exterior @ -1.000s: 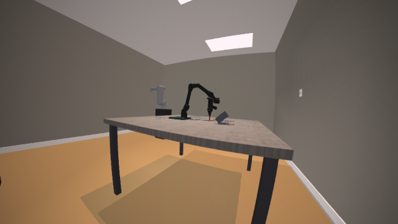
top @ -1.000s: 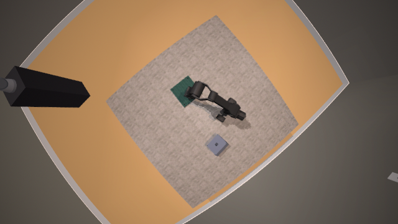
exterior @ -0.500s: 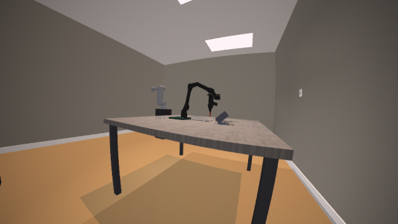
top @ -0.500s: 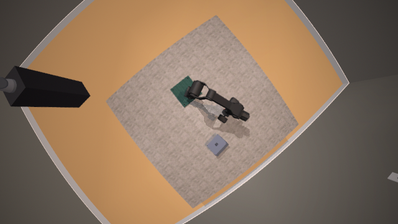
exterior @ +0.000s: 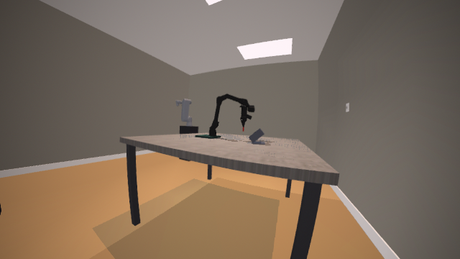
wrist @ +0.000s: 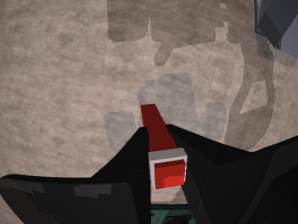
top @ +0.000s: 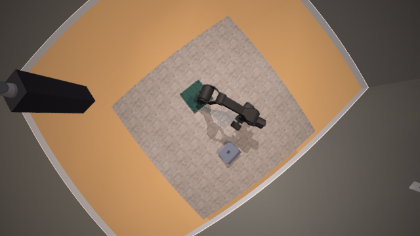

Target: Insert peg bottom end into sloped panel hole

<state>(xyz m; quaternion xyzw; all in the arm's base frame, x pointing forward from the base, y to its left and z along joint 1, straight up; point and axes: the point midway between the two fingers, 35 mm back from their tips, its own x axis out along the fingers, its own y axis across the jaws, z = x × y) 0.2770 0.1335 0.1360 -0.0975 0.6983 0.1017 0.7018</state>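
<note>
The sloped panel is 22 cm to the right of my gripper tip, 18 cm ahead of it and 6 cm below it. The rest, counted from my gripper tip: red peg (2 cm above).
</note>
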